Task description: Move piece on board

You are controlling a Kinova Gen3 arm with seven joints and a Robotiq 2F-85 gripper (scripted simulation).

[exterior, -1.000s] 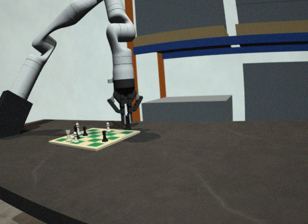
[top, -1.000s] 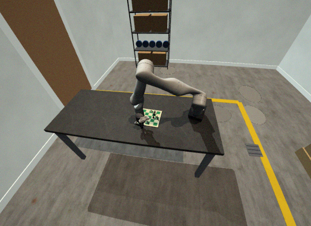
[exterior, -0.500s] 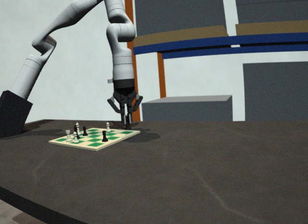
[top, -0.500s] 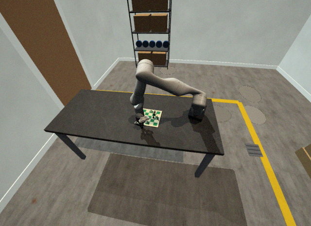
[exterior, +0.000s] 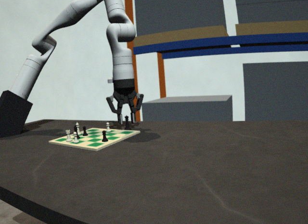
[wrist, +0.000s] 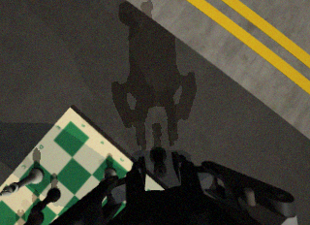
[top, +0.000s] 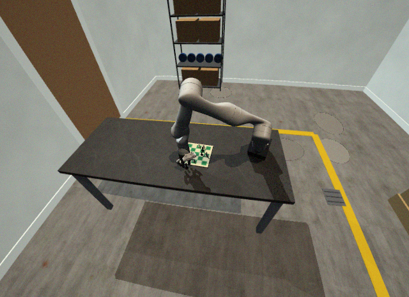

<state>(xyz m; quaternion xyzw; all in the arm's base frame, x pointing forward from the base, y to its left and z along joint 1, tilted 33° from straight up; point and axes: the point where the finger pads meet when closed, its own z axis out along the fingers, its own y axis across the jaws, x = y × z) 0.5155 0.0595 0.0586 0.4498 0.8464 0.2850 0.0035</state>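
The tall black piece lies 1 cm below my hand. Also, from my hand: green-and-cream chessboard (6 cm behind, 13 cm to the right, 4 cm below); then white rook (12 cm behind, 20 cm to the right, 2 cm below); then white bishop (14 cm behind, 11 cm to the right, 1 cm below).
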